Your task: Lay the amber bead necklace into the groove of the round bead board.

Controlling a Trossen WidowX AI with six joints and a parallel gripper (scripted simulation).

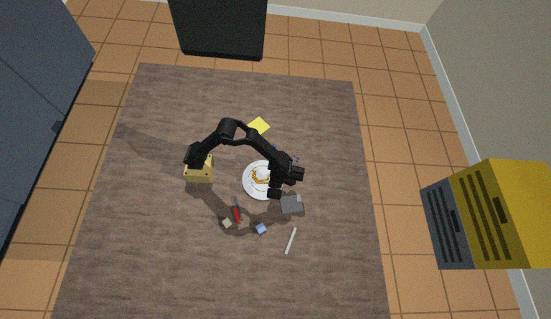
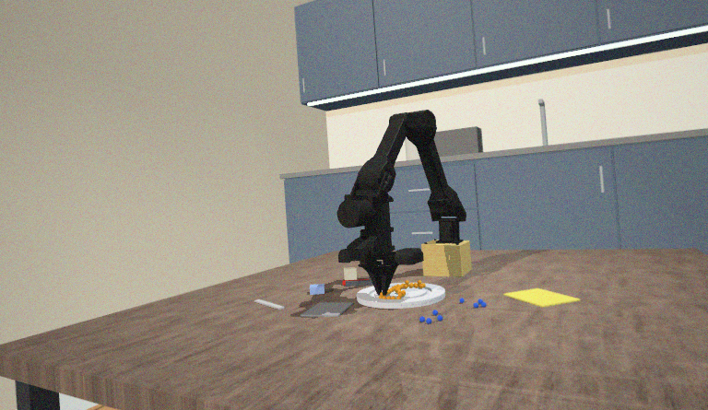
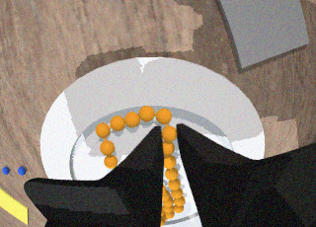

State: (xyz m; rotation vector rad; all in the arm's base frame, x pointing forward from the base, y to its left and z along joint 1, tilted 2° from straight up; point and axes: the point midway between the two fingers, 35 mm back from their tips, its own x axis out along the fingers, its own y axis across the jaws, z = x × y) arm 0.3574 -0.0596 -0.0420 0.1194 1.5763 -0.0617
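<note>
My gripper tip is 90 mm to the left of the grey square tile, 80 mm short of it and 10 mm above it. The rest, counted from my gripper tip: red stick (160 mm behind, 130 mm to the right, 10 mm below); white stick (250 mm to the right, 80 mm ahead, 10 mm below); light blue cube (200 mm to the right, 60 mm behind, 10 mm below).
</note>
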